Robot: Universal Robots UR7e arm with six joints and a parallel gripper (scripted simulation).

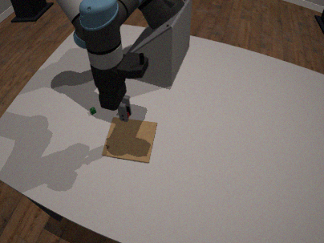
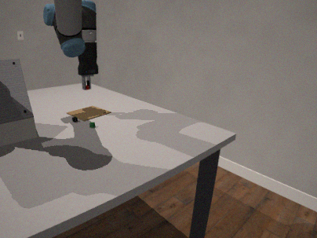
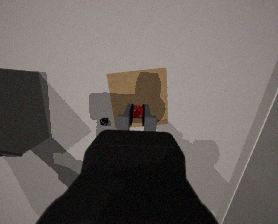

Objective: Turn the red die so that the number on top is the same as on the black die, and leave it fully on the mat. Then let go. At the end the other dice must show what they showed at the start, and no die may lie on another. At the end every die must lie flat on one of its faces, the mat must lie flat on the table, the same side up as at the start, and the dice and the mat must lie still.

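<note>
Now: the tan mat 12 cm below my hand. Round my hand: green die: 7 cm behind, 15 cm to the right, 12 cm below; black die: 9 cm behind, 5 cm to the right, 12 cm below; red die: 1 cm below.
</note>
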